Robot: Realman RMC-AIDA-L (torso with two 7-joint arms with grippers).
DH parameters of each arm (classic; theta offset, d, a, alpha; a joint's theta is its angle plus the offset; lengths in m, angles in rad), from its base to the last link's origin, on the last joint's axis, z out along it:
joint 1: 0 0.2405 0 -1.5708
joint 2: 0 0 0 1.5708
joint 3: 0 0.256 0 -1.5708
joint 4: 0 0 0 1.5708
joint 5: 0 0.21 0 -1.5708
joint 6: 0 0 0 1.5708
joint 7: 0 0.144 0 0
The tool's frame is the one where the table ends.
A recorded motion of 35 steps. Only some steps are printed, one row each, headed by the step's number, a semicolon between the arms.
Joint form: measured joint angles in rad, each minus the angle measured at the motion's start. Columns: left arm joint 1, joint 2, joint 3, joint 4, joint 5, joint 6, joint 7; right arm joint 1, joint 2, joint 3, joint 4, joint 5, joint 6, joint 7.
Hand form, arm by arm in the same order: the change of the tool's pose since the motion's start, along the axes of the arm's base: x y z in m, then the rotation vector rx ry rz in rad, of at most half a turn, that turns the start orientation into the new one. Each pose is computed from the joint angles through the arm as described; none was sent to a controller.
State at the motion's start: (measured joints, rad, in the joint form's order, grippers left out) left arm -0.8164 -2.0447 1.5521 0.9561 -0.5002 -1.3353 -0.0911; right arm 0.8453 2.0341 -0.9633 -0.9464 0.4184 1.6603 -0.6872
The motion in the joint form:
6: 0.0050 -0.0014 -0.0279 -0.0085 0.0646 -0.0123 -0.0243; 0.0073 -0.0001 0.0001 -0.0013 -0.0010 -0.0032 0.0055
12: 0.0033 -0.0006 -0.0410 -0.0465 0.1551 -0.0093 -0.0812; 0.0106 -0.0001 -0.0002 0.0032 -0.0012 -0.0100 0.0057
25: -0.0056 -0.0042 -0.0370 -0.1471 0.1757 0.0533 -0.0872; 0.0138 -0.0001 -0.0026 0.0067 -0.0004 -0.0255 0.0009
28: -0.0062 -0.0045 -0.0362 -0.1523 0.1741 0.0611 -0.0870; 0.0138 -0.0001 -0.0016 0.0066 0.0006 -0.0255 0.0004
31: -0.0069 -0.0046 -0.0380 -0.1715 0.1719 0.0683 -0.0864; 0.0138 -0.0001 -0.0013 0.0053 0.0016 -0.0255 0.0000
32: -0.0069 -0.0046 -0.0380 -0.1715 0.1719 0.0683 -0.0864; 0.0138 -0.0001 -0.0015 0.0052 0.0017 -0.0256 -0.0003
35: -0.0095 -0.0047 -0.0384 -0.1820 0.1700 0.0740 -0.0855; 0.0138 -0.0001 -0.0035 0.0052 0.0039 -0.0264 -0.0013
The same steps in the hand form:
6: -0.0108 0.0017 0.0077 0.0336 0.0441 0.0363; -0.0029 0.0021 0.0003 0.0062 -0.0009 0.0043
12: -0.0282 0.0036 0.0155 0.0860 0.1219 0.0928; -0.0035 0.0033 -0.0003 0.0093 -0.0012 0.0070
25: -0.0476 0.0022 0.0088 0.0918 0.1532 0.1246; -0.0043 0.0057 -0.0009 0.0177 -0.0026 0.0194
28: -0.0481 0.0025 0.0081 0.0939 0.1512 0.1231; -0.0045 0.0057 -0.0008 0.0182 -0.0010 0.0197
31: -0.0521 0.0012 0.0068 0.0912 0.1524 0.1351; -0.0048 0.0059 -0.0007 0.0190 0.0001 0.0210
32: -0.0521 0.0012 0.0068 0.0912 0.1524 0.1351; -0.0048 0.0059 -0.0007 0.0190 0.0000 0.0215
35: -0.0532 0.0011 0.0060 0.0903 0.1522 0.1378; -0.0052 0.0060 -0.0010 0.0181 0.0007 0.0239

